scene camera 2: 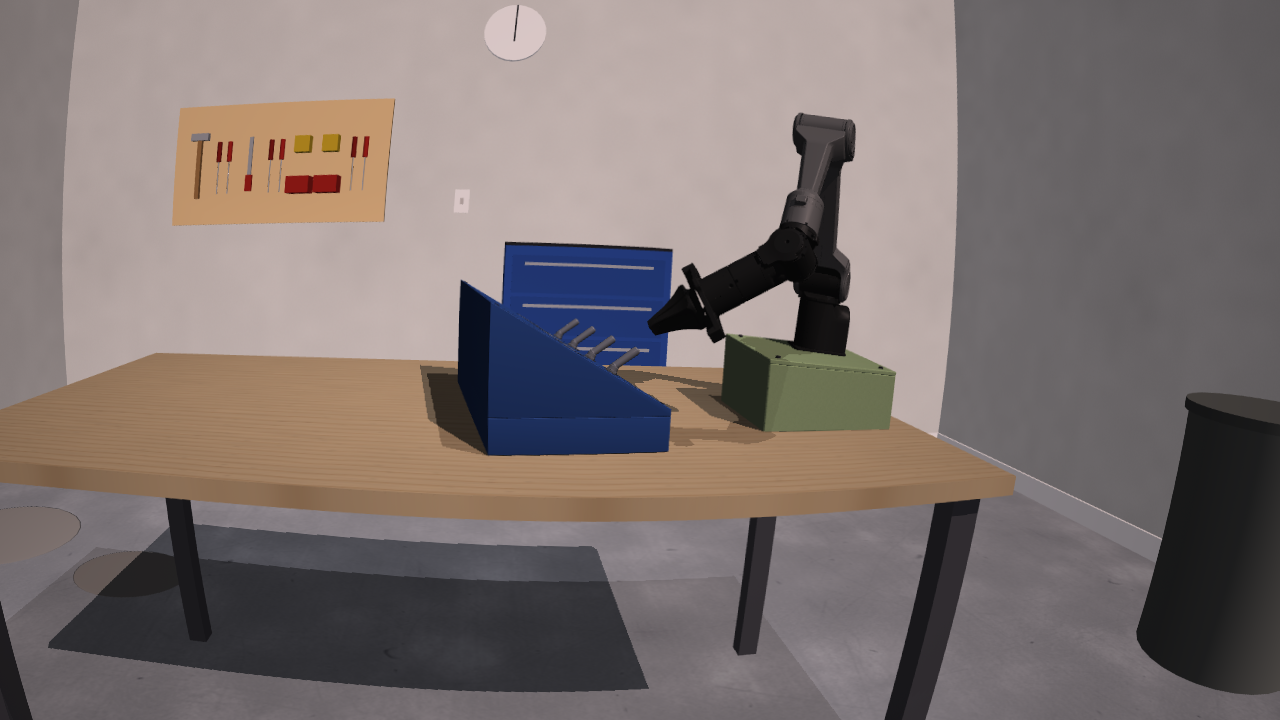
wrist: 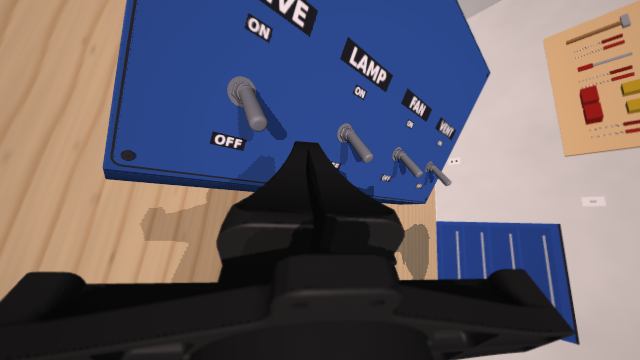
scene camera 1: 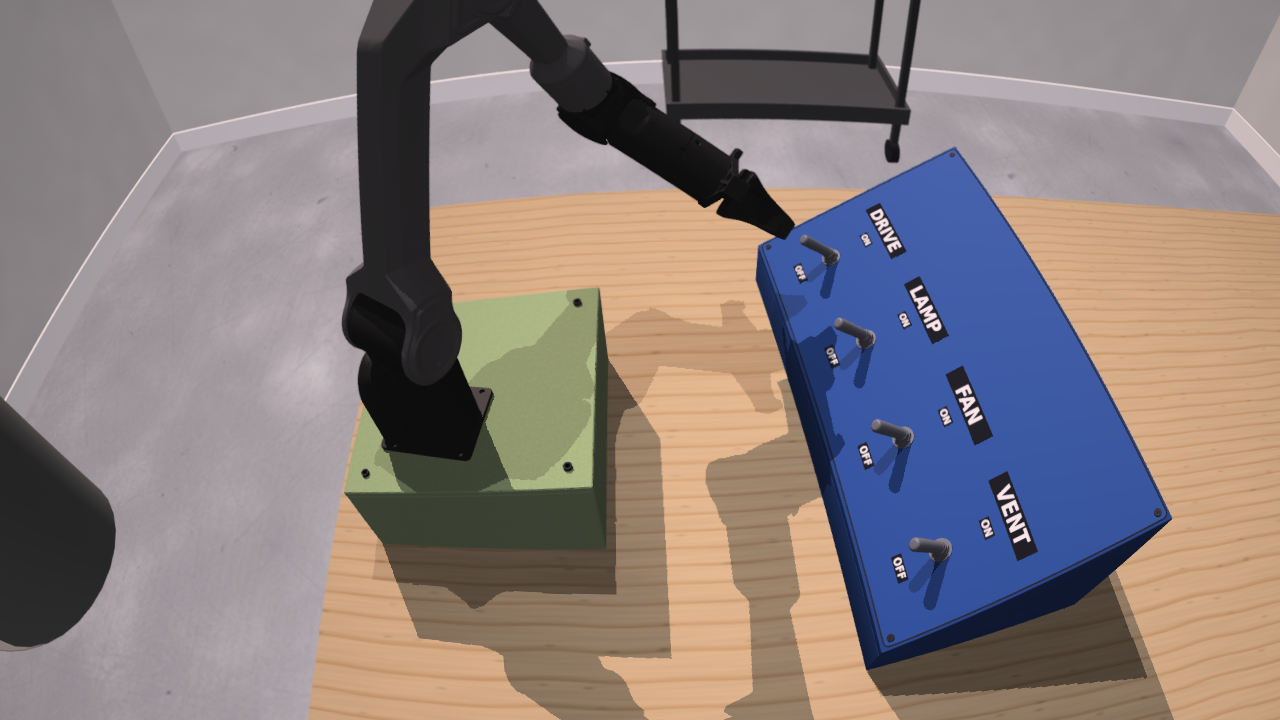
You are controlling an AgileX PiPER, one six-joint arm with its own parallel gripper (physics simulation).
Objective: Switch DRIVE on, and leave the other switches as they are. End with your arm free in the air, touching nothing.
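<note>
The blue switch box (scene camera 1: 1011,295) (scene camera 2: 554,376) (wrist: 185,60) has a sloped face with labelled toggle levers. The DRIVE lever (scene camera 1: 819,249) (wrist: 251,106) tilts to its OFF side. The LAMP lever (scene camera 1: 854,333) (wrist: 357,144), the FAN lever (scene camera 1: 892,433) (wrist: 408,163) and the VENT lever (scene camera 1: 930,548) (wrist: 439,174) also tilt to OFF. My gripper (scene camera 1: 786,229) (scene camera 2: 655,327) (wrist: 305,157) is shut and empty. Its tip is in the air near the DRIVE lever, on the OFF side; I see no contact. In the wrist view the tip shows between the DRIVE and LAMP levers.
My arm stands on a green block (scene camera 1: 546,385) (scene camera 2: 827,398) on the wooden table (scene camera 1: 698,608) (scene camera 2: 295,447). A dark cart (scene camera 1: 787,111) stands on the floor behind. A blue drawer cabinet (scene camera 2: 586,279) (wrist: 505,255) stands beyond the table. A dark bin (scene camera 1: 44,528) (scene camera 2: 1217,546) stands beside it.
</note>
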